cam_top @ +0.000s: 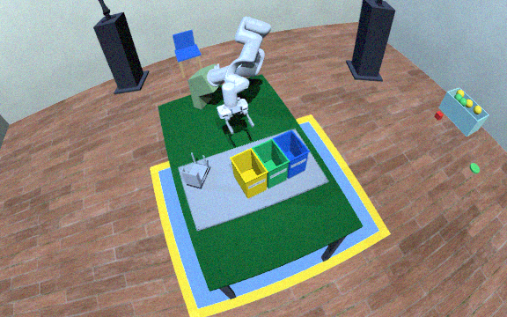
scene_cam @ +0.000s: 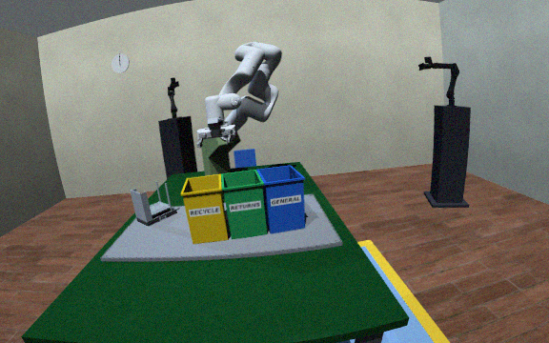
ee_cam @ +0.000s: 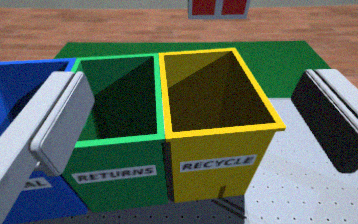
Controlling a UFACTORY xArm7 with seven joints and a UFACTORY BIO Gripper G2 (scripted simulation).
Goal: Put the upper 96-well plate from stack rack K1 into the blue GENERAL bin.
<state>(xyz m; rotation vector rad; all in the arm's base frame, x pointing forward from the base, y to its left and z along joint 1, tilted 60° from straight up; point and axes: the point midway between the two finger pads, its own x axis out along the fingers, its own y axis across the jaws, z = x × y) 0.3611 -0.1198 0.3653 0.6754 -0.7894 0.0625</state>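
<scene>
Now: the clear 96-well plate 120 mm ahead of my hand, 280 mm to the right of it and 250 mm below it. Also, from my hand: green returns bin: 110 mm ahead, 150 mm to the left, 200 mm below; blue general bin: 50 mm ahead, 260 mm to the left, 200 mm below; yellow recycle bin: 170 mm ahead, 30 mm to the left, 200 mm below.
</scene>
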